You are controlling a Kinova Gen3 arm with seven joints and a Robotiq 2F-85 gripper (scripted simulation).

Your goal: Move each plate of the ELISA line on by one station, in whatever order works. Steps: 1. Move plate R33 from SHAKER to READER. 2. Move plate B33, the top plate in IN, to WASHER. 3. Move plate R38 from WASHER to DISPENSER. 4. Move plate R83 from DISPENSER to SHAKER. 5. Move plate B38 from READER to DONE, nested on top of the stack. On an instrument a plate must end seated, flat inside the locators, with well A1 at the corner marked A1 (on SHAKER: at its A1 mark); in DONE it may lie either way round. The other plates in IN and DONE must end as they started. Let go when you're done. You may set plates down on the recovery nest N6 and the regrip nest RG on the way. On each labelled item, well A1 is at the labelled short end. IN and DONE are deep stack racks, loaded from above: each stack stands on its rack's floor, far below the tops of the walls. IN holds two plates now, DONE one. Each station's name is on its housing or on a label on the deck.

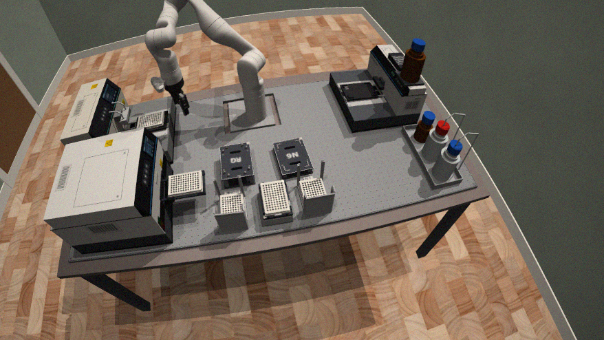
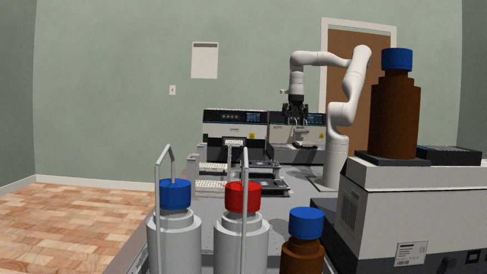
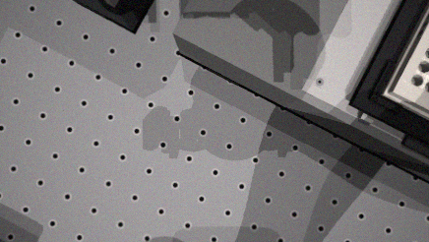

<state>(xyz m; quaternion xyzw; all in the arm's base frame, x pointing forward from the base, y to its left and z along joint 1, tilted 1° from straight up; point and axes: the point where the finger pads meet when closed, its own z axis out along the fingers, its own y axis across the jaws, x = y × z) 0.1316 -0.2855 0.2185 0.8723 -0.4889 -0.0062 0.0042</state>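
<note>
Right now my hand is 9 cm past the washer nest, 19 cm to the left of it and 13 cm above it. Also, from my hand: washer head (8 cm behind, 29 cm to the right, 5 cm below); regrip nest RG (17 cm ahead, 19 cm to the left, 16 cm below); dark reader tray (29 cm ahead, 1 cm to the left, 11 cm below).
</note>
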